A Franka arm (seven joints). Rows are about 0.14 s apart.
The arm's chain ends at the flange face. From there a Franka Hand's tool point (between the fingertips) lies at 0.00 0.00 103.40 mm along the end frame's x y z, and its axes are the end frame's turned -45 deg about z.
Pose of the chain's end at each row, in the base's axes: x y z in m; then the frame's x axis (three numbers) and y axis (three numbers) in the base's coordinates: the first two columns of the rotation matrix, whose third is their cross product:
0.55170 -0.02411 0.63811 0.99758 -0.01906 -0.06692 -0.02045 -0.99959 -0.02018
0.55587 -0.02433 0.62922 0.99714 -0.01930 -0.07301 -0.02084 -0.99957 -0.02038
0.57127 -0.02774 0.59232 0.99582 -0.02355 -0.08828 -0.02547 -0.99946 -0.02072
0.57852 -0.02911 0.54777 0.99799 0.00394 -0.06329 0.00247 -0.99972 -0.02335
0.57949 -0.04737 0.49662 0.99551 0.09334 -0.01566 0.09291 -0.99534 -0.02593
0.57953 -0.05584 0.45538 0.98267 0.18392 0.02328 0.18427 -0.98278 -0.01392
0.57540 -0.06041 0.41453 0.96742 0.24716 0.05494 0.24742 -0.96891 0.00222
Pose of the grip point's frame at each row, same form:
0.54482 -0.02189 0.53496 0.71986 0.69334 -0.03305 0.69094 -0.72029 -0.06159
0.54836 -0.02207 0.52612 0.71982 0.69316 -0.03722 0.69035 -0.72045 -0.06604
0.56220 -0.02537 0.48935 0.72216 0.69007 -0.04777 0.68614 -0.72338 -0.07707
0.57197 -0.02672 0.44461 0.70394 0.70969 -0.02824 0.70743 -0.70412 -0.06126
0.57763 -0.04485 0.39327 0.63823 0.76981 0.00726 0.76963 -0.63781 -0.02941
0.58163 -0.05398 0.35202 0.56455 0.82498 0.02630 0.82515 -0.56488 0.00662
0.58096 -0.05923 0.31129 0.50912 0.85989 0.03728 0.85902 -0.51035 0.04042

